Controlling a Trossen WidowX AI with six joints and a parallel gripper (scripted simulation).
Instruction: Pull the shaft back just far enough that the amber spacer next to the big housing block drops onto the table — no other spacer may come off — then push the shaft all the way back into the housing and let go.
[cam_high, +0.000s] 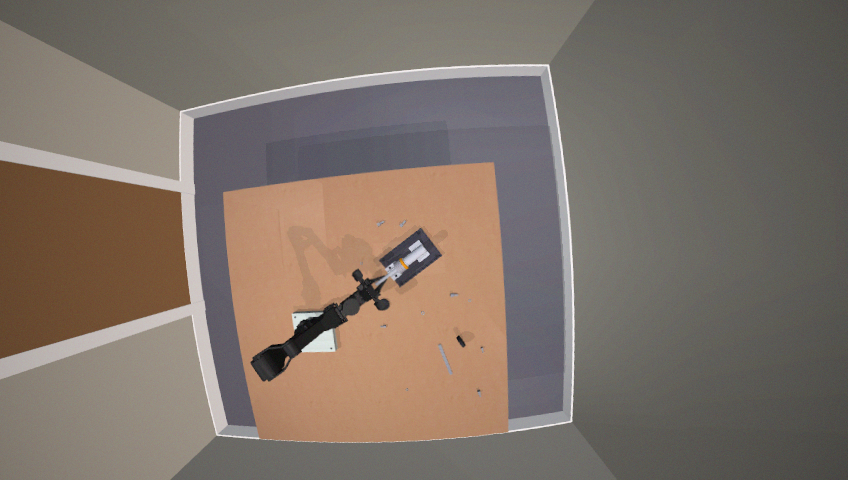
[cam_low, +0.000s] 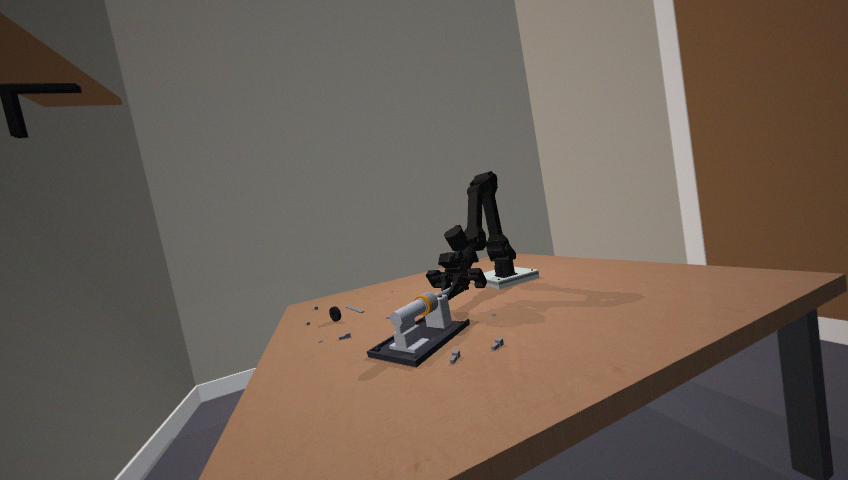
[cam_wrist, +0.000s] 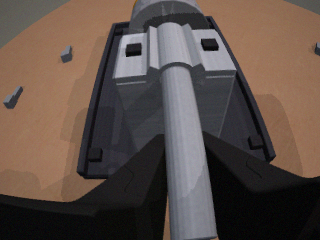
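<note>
Right now the grey steel shaft is 50 mm ahead of my gripper tip, 30 mm to the left of it and 20 mm above it. From my gripper tip the other things lie so: black disc 300 mm ahead, 320 mm to the right, 40 mm below; amber spacer 80 mm ahead, 50 mm to the left, 20 mm above; thin grey strip 220 mm ahead, 410 mm to the right, 60 mm below.
</note>
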